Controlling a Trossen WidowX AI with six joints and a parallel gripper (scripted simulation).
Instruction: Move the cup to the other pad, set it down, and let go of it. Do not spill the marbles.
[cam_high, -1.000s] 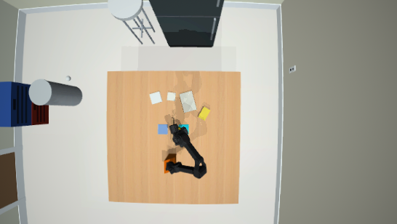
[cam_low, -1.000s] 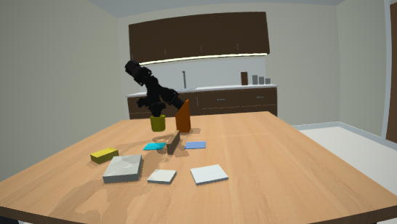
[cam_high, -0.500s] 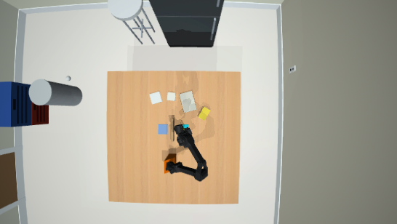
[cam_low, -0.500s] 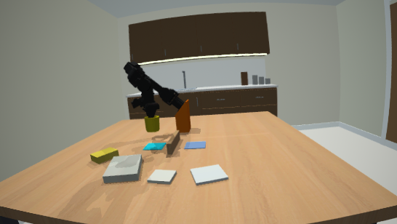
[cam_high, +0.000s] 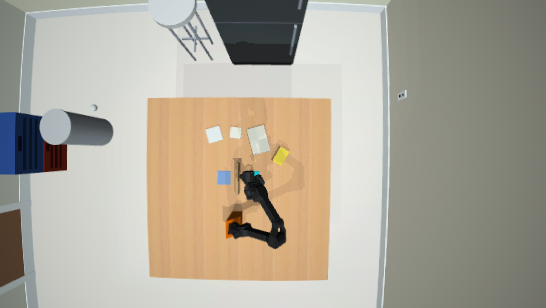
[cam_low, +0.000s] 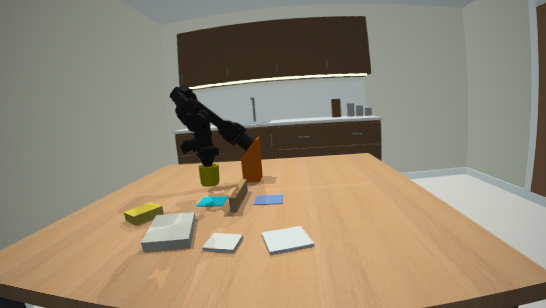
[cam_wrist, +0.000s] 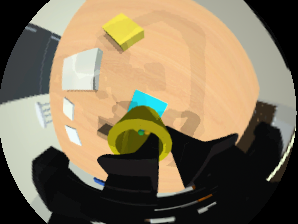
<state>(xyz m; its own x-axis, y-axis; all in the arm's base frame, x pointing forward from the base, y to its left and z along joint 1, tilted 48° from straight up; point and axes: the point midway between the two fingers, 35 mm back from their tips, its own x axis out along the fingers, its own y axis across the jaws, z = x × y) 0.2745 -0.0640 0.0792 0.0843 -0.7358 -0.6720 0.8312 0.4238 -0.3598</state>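
The cyan pad is 11 cm below my gripper tip, 2 cm to the left of it and 2 cm ahead of it. The rest, counted from my gripper tip: low wooden bar (11 cm to the left, 8 cm below, 2 cm ahead); olive-yellow cup (2 cm to the left, 2 cm ahead); grey tray (29 cm ahead, 9 cm below, 1 cm to the right).
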